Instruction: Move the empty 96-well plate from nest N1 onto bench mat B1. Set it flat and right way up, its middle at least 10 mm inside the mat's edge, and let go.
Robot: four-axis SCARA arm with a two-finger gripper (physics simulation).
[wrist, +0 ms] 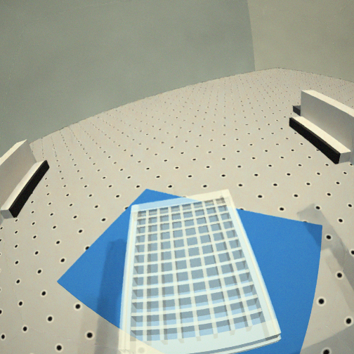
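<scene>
The empty 96-well plate (192, 261), clear and whitish with a grid of open wells, lies flat and right way up on the blue bench mat (287, 255). It is turned relative to the mat, and its near left corner reaches past the mat's edge. The far right corner also appears to reach past the edge. My gripper (162, 124) is open and empty, with one finger at the left and one at the right of the wrist view, both apart from the plate and above it. Nest N1 does not show in this view.
A pale bench top (165, 142) with rows of small dark holes surrounds the mat. Grey-green walls (125, 50) stand behind it. A faint shadow falls on the bench at the right of the mat, and another falls on the mat left of the plate.
</scene>
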